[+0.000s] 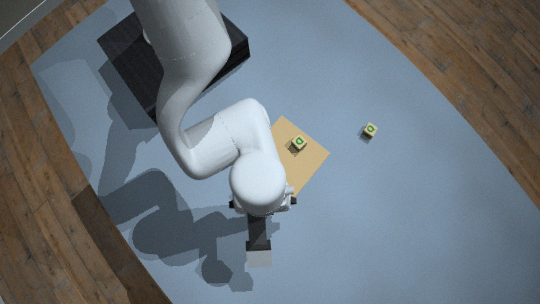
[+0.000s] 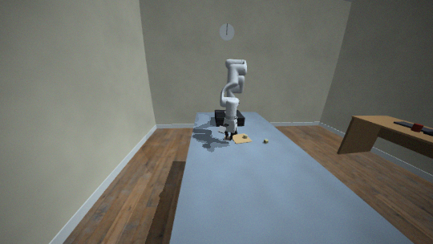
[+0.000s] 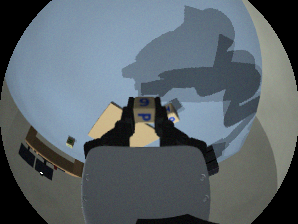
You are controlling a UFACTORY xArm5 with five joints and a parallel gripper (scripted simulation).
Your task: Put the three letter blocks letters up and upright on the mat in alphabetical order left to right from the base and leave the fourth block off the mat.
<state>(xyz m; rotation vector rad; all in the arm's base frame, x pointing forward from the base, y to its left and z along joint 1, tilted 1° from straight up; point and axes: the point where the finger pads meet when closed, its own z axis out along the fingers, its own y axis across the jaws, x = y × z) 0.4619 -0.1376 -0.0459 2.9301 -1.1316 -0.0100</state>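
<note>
My gripper is now 120 mm to the right of the tan mat, 50 mm past it and 40 mm above it. Also, from my hand: block: 160 mm to the left, 40 mm behind, 30 mm below.
</note>
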